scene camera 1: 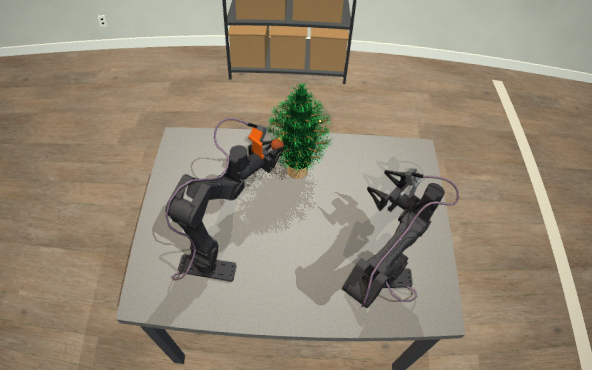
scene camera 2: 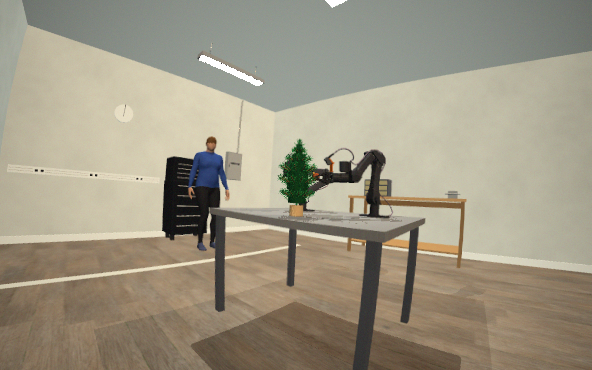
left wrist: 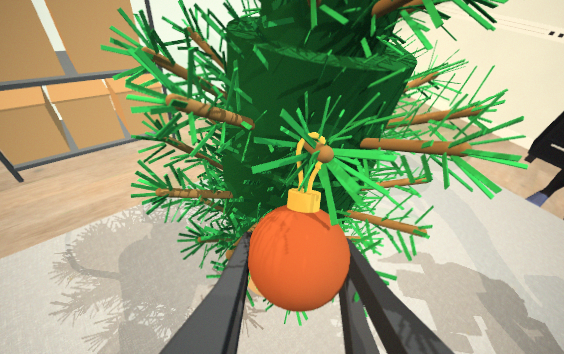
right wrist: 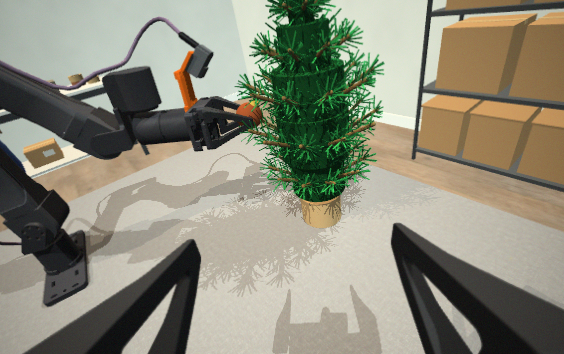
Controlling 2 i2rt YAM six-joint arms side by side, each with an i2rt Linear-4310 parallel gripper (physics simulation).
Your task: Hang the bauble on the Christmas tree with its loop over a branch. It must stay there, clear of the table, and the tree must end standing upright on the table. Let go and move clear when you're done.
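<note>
The green Christmas tree stands upright on its tan base near the table's back edge. The orange bauble is at the tree's left side in scene camera 1, well above the table. In the left wrist view its yellow loop appears around a branch, whose brown tip shows in front of the loop. My left gripper is shut on the bauble, fingers touching both sides. My right gripper is open and empty, right of the tree.
The grey table carries both arms. Other branches stick out on both sides of the bauble. A shelf unit with boxes stands behind the table. A person stands beyond the table in scene camera 2.
</note>
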